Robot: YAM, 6 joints.
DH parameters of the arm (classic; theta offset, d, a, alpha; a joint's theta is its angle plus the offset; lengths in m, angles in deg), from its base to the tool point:
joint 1: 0 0.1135 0.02 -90
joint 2: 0 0 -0.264 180
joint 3: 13.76 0 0.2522 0
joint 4: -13.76 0 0.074 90
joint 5: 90 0 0 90
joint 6: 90 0.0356 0 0
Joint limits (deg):
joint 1: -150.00..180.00
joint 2: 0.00..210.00
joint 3: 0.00..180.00
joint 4: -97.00..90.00
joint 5: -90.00..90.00
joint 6: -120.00..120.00
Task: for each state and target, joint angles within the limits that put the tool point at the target. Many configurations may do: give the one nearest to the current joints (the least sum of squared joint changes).
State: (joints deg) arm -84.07 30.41 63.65 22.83 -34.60 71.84
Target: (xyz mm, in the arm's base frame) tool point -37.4 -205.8 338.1
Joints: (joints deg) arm -105.34 50.56 39.56 15.70 -31.04 71.84
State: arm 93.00 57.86 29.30 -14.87 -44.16 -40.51
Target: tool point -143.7 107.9 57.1
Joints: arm 135.22 95.28 20.72 -9.29 -43.79 -40.51
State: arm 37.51 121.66 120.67 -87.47 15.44 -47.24
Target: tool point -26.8 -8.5 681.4
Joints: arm 22.38 74.09 164.21 -50.95 -3.78 -47.24
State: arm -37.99 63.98 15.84 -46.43 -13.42 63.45
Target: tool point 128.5 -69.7 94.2
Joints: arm -31.87 76.75 21.30 -35.54 -14.08 63.45
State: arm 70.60 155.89 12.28 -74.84 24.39 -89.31
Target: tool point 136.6 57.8 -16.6
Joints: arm 30.79 148.39 45.55 -68.07 34.71 -89.31
